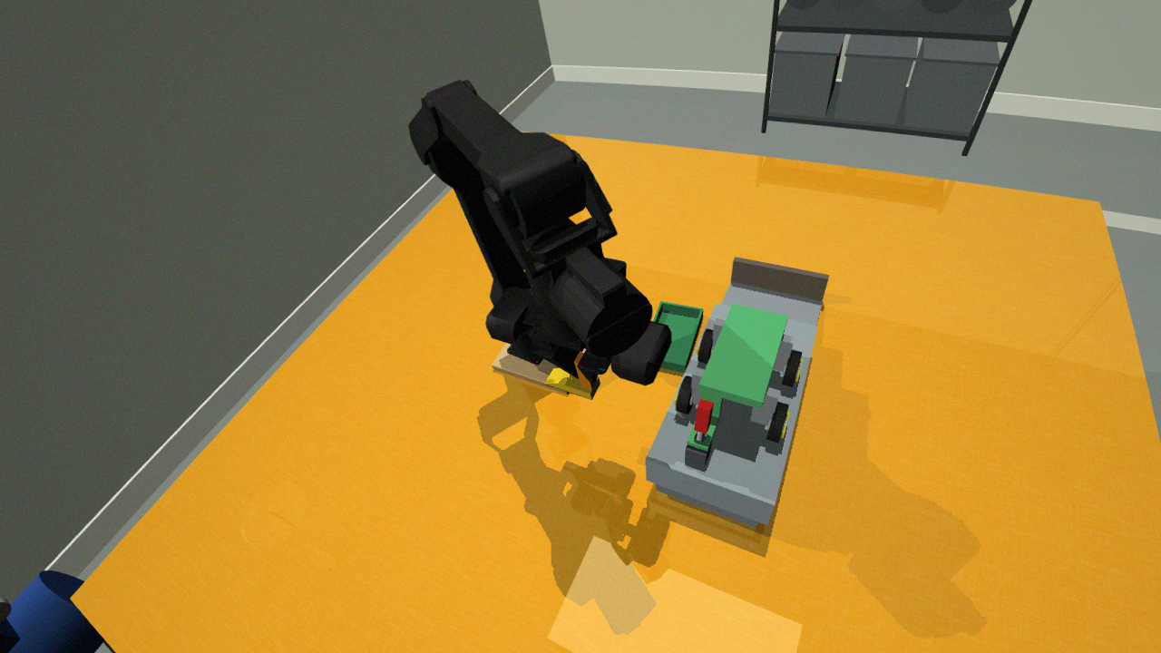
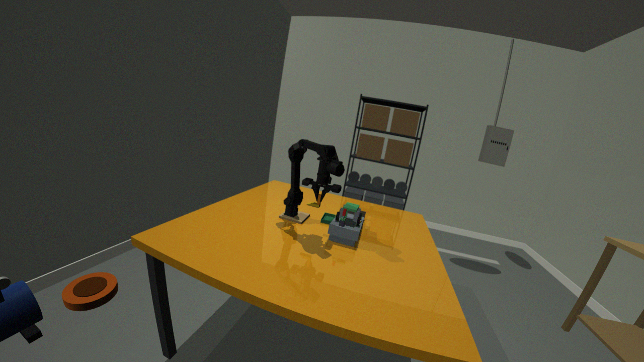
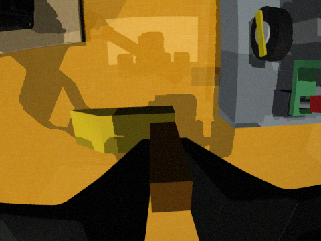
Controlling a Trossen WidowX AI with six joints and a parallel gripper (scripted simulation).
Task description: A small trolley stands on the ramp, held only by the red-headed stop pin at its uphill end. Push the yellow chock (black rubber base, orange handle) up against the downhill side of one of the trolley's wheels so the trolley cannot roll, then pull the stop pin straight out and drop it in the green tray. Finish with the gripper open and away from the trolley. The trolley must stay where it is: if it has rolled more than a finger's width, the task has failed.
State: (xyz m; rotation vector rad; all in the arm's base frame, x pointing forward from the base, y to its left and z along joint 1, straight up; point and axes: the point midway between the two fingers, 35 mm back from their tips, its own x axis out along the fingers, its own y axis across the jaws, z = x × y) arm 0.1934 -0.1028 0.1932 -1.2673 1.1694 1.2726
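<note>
Now: the red-headed stop pin 130 mm ahead of my gripper tip, 50 mm below it and 20 mm to the left of it. Round my gripper tip: yellow chock 20 mm behind, 10 mm below; then grey ramp 140 mm ahead, 130 mm below, 120 mm to the left; then green-topped trolley 140 mm ahead, 120 mm to the left, 60 mm below.
</note>
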